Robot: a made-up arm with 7 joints.
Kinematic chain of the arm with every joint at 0, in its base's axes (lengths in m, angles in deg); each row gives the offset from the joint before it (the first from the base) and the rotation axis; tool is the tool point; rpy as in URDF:
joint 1: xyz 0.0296 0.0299 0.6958 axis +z
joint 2: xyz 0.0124 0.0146 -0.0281 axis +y
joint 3: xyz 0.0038 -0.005 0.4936 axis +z
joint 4: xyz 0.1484 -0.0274 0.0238 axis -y
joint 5: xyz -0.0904 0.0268 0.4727 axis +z
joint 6: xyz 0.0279 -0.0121 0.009 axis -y
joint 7: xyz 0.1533 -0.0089 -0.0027 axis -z
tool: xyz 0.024 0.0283 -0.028 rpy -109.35 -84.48 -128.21
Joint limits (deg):
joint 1: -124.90..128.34
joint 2: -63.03..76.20
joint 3: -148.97..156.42
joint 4: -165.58..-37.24
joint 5: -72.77..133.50
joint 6: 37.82..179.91
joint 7: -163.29..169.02
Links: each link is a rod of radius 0.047 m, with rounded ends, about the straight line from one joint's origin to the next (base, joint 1, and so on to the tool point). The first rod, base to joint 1, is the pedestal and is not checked.
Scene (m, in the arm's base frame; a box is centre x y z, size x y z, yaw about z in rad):
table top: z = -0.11
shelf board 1: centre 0.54 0.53 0.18 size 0.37 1 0.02 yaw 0.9
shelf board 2: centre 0.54 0.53 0.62 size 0.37 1 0.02 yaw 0.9
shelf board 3: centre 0.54 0.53 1.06 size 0.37 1 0.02 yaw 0.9
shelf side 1: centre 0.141 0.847 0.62 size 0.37 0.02 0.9 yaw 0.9
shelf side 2: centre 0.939 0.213 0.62 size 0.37 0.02 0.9 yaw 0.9
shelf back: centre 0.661 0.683 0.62 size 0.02 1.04 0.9 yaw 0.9
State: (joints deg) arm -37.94 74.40 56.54 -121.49 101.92 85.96 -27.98
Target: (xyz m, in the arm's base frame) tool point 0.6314 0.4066 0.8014
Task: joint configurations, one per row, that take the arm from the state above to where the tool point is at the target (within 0.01 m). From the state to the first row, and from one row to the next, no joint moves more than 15 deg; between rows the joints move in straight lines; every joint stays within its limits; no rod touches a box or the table.
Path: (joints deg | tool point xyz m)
1: -49.60 67.18 52.81 -135.14 100.46 86.95 -29.30 | 0.6683 0.1927 0.3862
2: -61.25 59.97 49.08 -148.79 99.00 87.95 -30.62 | 0.5561 0.0823 0.3906
3: -67.66 64.02 60.37 -152.99 94.30 81.79 -31.66 | 0.5450 0.1305 0.4889
4: -74.07 68.08 71.65 -157.18 89.59 75.63 -32.69 | 0.5194 0.1503 0.5988
5: -80.48 72.14 82.94 -161.38 84.89 69.48 -33.73 | 0.4738 0.1452 0.7073
6: -86.89 76.20 94.23 -165.58 80.19 63.32 -34.76 | 0.4062 0.1229 0.8014
7: -73.49 73.78 92.63 -155.00 86.15 67.90 -32.97 | 0.5037 0.1966 0.7973
8: -60.09 71.37 91.03 -144.43 92.11 72.48 -31.18 | 0.5804 0.2929 0.7962
9: -46.69 68.95 89.43 -133.85 98.07 77.06 -29.39 | 0.6314 0.4066 0.8014

